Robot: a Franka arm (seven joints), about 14 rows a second.
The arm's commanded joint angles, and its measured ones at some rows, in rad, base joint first. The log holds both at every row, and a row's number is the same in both.
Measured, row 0:
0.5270 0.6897 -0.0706 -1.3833 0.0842 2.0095 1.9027
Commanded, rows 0 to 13:
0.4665 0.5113 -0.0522 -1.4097 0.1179 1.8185 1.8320
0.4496 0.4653 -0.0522 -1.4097 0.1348 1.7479 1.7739
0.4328 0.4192 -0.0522 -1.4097 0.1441 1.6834 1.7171
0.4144 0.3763 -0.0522 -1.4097 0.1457 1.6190 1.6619
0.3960 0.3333 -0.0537 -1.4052 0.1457 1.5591 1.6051
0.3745 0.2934 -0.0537 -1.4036 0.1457 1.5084 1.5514
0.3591 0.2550 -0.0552 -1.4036 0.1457 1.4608 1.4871
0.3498 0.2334 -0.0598 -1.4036 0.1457 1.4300 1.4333
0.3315 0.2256 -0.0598 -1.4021 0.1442 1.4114 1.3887
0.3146 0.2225 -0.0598 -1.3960 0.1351 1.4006 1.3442
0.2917 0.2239 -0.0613 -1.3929 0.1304 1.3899 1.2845
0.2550 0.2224 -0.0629 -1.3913 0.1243 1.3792 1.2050
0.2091 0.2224 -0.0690 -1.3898 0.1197 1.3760 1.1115
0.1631 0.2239 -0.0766 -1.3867 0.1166 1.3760 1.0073
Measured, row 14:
0.2590 0.2350 -0.0768 -1.3801 0.1200 1.3917 1.1950
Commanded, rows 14 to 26:
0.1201 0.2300 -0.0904 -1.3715 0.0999 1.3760 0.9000
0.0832 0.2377 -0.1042 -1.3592 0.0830 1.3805 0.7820
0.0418 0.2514 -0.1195 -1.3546 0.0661 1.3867 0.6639
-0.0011 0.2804 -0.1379 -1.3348 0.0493 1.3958 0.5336
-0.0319 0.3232 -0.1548 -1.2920 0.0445 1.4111 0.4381
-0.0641 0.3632 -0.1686 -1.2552 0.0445 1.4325 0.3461
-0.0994 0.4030 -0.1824 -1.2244 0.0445 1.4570 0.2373
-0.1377 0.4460 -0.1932 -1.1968 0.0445 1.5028 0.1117
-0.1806 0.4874 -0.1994 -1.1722 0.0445 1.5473 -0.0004
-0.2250 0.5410 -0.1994 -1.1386 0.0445 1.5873 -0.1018
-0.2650 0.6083 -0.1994 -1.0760 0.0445 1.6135 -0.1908
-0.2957 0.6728 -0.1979 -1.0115 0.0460 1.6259 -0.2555
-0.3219 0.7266 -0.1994 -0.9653 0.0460 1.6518 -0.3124
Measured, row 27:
-0.2634 0.5779 -0.2104 -1.1570 0.0502 1.6534 -0.1788
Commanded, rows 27 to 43:
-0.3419 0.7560 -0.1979 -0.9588 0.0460 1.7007 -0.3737
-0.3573 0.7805 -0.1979 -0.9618 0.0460 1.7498 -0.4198
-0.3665 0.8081 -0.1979 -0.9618 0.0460 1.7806 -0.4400
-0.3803 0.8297 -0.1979 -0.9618 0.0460 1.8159 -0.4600
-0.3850 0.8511 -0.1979 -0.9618 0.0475 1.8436 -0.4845
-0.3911 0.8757 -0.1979 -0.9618 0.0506 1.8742 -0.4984
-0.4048 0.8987 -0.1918 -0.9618 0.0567 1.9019 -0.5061
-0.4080 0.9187 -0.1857 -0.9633 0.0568 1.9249 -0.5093
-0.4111 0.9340 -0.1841 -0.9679 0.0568 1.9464 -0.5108
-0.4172 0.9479 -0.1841 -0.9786 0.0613 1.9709 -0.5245
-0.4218 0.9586 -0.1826 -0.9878 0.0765 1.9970 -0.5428
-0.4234 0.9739 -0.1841 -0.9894 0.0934 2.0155 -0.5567
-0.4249 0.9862 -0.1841 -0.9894 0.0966 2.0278 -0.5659
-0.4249 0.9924 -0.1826 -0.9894 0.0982 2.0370 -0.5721
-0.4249 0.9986 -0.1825 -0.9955 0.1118 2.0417 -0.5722
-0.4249 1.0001 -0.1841 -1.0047 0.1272 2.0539 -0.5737
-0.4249 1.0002 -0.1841 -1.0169 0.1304 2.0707 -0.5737
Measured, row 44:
-0.4076 0.9987 -0.1999 -1.0203 0.1045 2.0487 -0.5440
